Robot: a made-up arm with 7 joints. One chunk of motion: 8 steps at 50 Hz.
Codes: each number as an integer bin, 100 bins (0 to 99) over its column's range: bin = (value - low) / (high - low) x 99, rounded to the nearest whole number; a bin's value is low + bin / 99 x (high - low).
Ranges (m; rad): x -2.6..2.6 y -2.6..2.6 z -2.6..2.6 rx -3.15..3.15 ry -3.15..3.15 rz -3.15..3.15
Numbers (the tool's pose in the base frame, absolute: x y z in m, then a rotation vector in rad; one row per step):
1: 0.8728 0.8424 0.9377 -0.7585 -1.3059 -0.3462
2: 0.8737 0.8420 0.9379 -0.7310 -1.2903 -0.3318
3: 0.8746 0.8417 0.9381 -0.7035 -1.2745 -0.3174
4: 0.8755 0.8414 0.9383 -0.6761 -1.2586 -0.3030
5: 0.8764 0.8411 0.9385 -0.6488 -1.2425 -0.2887
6: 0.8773 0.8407 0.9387 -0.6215 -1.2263 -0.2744
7: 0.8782 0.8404 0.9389 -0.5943 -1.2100 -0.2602
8: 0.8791 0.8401 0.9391 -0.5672 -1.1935 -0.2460
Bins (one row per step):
1: 66 66 67 38 29 44
2: 66 66 67 38 29 44
3: 66 66 67 38 29 45
4: 66 66 67 39 30 45
5: 66 66 67 39 30 45
6: 66 66 67 40 30 45
7: 66 65 67 40 30 45
8: 66 65 67 41 31 46

